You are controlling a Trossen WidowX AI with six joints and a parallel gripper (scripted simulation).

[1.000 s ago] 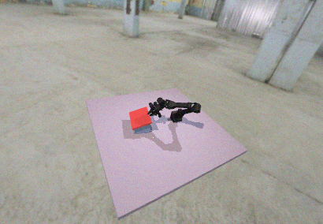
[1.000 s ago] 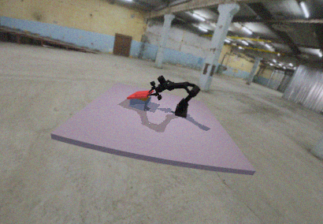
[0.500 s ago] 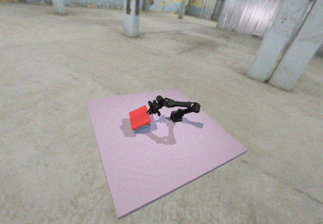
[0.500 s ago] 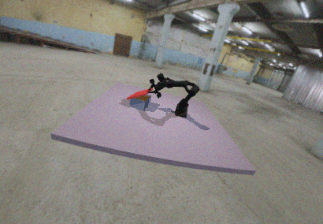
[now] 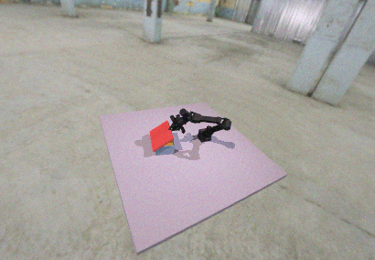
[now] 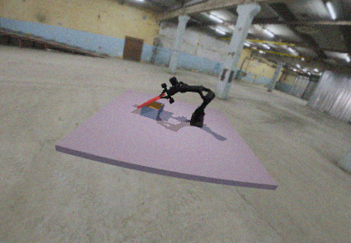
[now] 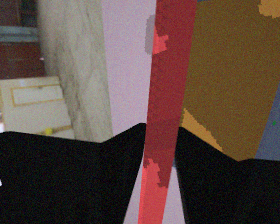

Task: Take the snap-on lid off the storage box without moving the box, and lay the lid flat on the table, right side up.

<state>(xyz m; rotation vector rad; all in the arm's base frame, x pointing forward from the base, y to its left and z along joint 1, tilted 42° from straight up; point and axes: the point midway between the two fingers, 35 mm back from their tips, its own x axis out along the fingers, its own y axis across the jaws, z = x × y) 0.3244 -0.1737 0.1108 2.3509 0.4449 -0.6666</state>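
My gripper tip is now 6 cm short of the lid, 5 cm above it and 3 cm to the left of it. Round my gripper tip: blue-grey storage box: 13 cm below, 4 cm ahead, 2 cm to the right.
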